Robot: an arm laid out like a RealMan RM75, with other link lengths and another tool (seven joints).
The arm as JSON. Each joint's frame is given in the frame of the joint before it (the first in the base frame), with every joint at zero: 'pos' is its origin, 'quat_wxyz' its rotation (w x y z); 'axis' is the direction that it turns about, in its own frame. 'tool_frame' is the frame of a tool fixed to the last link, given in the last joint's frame.
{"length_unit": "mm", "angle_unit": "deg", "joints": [
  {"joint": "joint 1", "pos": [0.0, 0.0, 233.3], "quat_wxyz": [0.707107, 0.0, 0.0, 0.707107], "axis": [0.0, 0.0, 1.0]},
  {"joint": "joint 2", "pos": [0.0, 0.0, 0.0], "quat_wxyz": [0.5, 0.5, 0.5, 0.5], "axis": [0.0, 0.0, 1.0]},
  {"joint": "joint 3", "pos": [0.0, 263.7, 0.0], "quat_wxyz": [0.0, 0.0, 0.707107, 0.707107], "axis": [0.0, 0.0, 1.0]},
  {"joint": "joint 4", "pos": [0.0, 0.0, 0.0], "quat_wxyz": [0.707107, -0.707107, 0.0, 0.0], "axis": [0.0, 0.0, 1.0]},
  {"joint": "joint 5", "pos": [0.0, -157.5, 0.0], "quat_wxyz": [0.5, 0.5, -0.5, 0.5], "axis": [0.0, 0.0, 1.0]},
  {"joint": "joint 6", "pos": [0.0, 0.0, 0.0], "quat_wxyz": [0.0, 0.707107, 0.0, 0.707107], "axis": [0.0, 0.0, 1.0]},
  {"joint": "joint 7", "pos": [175.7, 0.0, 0.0], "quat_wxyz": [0.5, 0.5, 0.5, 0.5], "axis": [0.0, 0.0, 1.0]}
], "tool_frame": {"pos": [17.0, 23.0, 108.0], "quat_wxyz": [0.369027, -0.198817, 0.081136, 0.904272]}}
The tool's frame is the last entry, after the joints.
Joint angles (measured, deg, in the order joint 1, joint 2, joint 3, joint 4, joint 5, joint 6, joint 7), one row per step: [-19.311 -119.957 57.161 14.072 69.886 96.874 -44.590]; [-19.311 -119.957 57.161 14.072 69.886 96.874 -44.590]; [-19.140 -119.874 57.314 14.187 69.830 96.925 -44.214]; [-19.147 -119.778 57.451 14.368 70.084 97.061 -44.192]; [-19.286 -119.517 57.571 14.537 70.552 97.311 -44.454]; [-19.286 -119.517 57.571 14.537 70.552 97.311 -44.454]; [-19.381 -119.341 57.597 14.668 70.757 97.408 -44.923]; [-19.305 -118.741 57.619 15.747 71.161 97.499 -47.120]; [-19.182 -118.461 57.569 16.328 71.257 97.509 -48.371]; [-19.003 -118.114 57.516 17.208 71.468 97.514 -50.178]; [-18.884 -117.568 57.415 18.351 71.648 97.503 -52.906]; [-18.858 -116.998 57.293 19.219 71.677 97.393 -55.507]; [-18.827 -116.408 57.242 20.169 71.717 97.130 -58.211]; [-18.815 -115.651 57.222 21.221 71.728 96.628 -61.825]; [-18.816 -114.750 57.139 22.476 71.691 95.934 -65.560]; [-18.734 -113.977 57.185 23.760 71.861 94.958 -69.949]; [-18.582 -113.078 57.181 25.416 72.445 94.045 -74.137]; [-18.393 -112.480 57.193 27.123 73.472 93.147 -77.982]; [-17.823 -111.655 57.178 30.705 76.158 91.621 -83.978]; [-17.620 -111.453 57.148 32.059 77.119 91.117 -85.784]
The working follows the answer.
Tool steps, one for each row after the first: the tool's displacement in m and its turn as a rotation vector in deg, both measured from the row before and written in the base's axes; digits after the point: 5 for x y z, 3 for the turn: [0.00000 0.00000 0.00000 0.000 0.000 0.000]; [-0.00080 -0.00074 0.00011 0.277 0.316 -0.174]; [0.00038 -0.00137 -0.00052 -0.164 0.251 -0.418]; [0.00050 -0.00169 -0.00031 -0.477 0.280 -0.572]; [0.00000 0.00000 0.00000 0.000 0.000 0.000]; [0.00012 -0.00031 0.00039 -0.387 0.013 -0.141]; [-0.00132 0.00042 0.00328 -1.097 -0.045 0.067]; [-0.00104 0.00067 0.00221 -0.507 -0.149 0.260]; [-0.00118 0.00062 0.00266 -0.804 -0.196 0.328]; [-0.00142 0.00172 0.00438 -1.185 -0.398 0.566]; [-0.00172 0.00262 0.00450 -1.089 -0.437 0.763]; [-0.00206 0.00294 0.00416 -1.151 -0.325 0.857]; [-0.00315 0.00436 0.00493 -1.624 -0.483 1.417]; [-0.00387 0.00571 0.00607 -1.390 -0.294 1.536]; [-0.00455 0.00563 0.00428 -2.009 -0.472 2.110]; [-0.00500 0.00466 0.00404 -1.854 0.094 1.759]; [-0.00433 0.00298 0.00105 -1.965 0.302 1.584]; [-0.00845 0.00248 -0.00150 -3.161 1.596 2.288]; [-0.00257 0.00072 -0.00065 -0.837 0.700 0.614]
Tool pose at each row, in the base's axes (x y z in m, rotation vector in deg; rounded; the steps above come from the unrounded poses): [-0.11946 0.29260 -0.07223 -67.715 119.438 -7.166]; [-0.11946 0.29260 -0.07223 -67.715 119.438 -7.166]; [-0.12026 0.29185 -0.07213 -67.462 119.773 -6.775]; [-0.11988 0.29048 -0.07265 -67.199 120.275 -7.002]; [-0.11938 0.28879 -0.07295 -66.967 120.946 -7.618]; [-0.11938 0.28879 -0.07295 -66.967 120.946 -7.618]; [-0.11927 0.28848 -0.07257 -67.050 121.106 -8.090]; [-0.12059 0.28889 -0.06929 -67.746 121.195 -9.262]; [-0.12162 0.28957 -0.06708 -68.264 120.980 -9.773]; [-0.12280 0.29019 -0.06441 -69.010 120.719 -10.598]; [-0.12422 0.29192 -0.06003 -70.152 120.177 -11.841]; [-0.12594 0.29454 -0.05554 -71.419 119.445 -12.913]; [-0.12800 0.29748 -0.05138 -72.852 118.736 -13.944]; [-0.13115 0.30185 -0.04645 -75.061 117.542 -15.319]; [-0.13501 0.30755 -0.04038 -77.302 116.356 -16.278]; [-0.13956 0.31319 -0.03610 -80.389 114.623 -17.738]; [-0.14456 0.31785 -0.03206 -83.257 113.534 -18.828]; [-0.14889 0.32083 -0.03101 -86.108 112.704 -19.972]; [-0.15734 0.32331 -0.03252 -90.955 112.337 -21.165]; [-0.15991 0.32403 -0.03316 -92.383 112.419 -21.277]

